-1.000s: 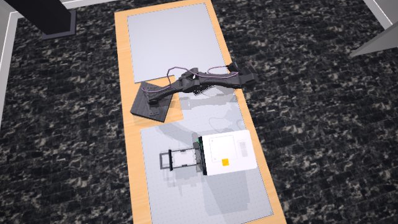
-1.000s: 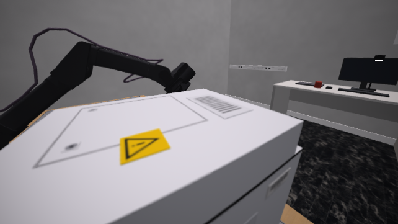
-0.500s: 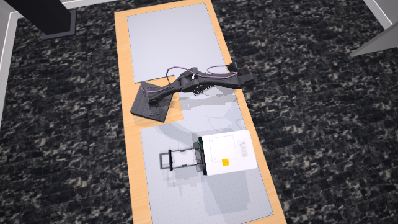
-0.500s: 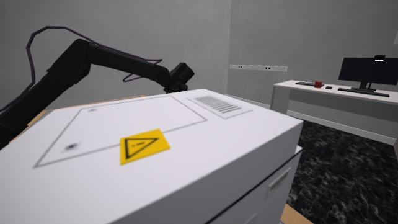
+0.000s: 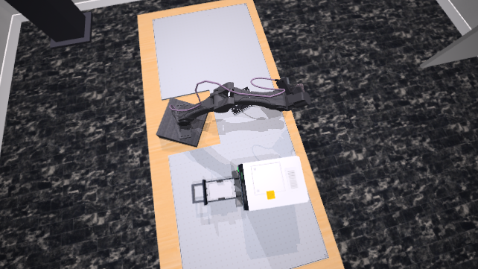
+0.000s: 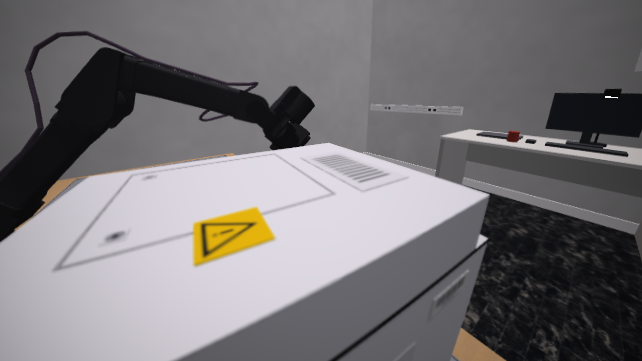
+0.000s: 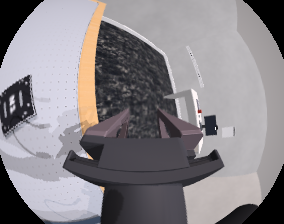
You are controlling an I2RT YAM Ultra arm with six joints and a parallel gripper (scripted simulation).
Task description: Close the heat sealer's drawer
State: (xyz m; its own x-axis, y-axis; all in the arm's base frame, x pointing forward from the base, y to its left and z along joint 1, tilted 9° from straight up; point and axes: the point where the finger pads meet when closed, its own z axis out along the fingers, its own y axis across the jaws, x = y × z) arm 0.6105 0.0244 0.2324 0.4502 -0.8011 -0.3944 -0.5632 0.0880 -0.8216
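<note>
My gripper is now 51 cm past the sealer drawer, 41 cm to the left of it and 12 cm above it.
</note>
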